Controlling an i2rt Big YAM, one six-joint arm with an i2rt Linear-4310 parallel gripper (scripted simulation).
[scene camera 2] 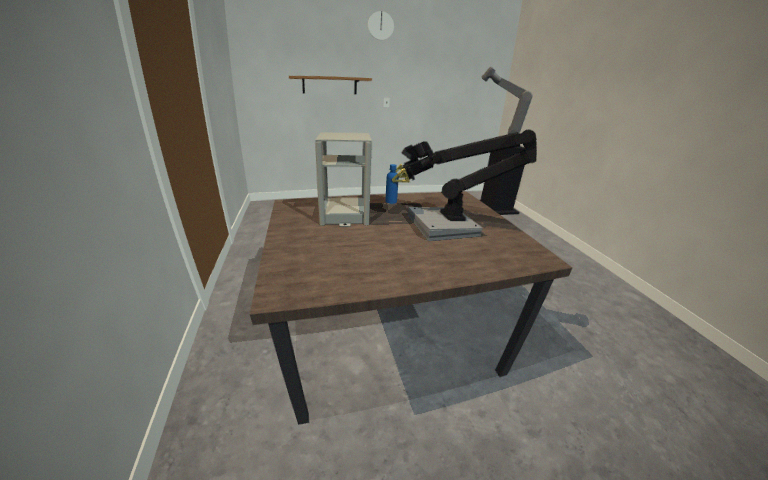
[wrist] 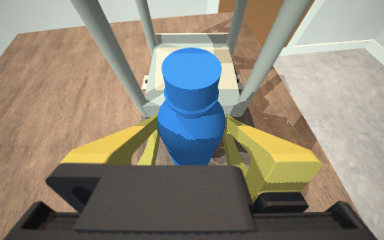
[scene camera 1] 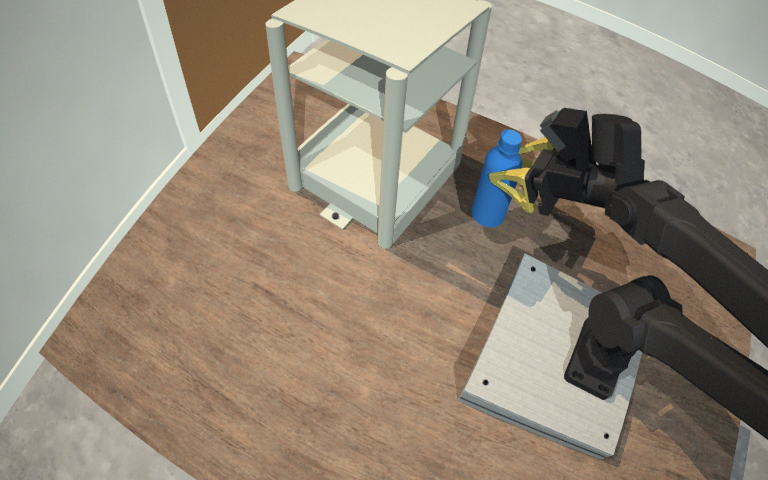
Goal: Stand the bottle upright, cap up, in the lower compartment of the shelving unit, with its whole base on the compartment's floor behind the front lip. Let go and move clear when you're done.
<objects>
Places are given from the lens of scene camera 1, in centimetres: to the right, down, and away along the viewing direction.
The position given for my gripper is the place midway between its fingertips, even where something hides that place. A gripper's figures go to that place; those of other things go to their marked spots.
my gripper [scene camera 1: 498, 165]: 17, -11, 76
blue bottle [scene camera 1: 490, 205]: 16, -5, 79
shelving unit compartment [scene camera 1: 352, 162]: -6, -14, 93
The marked spots on the shelving unit compartment and the blue bottle are 27 cm apart.
</objects>
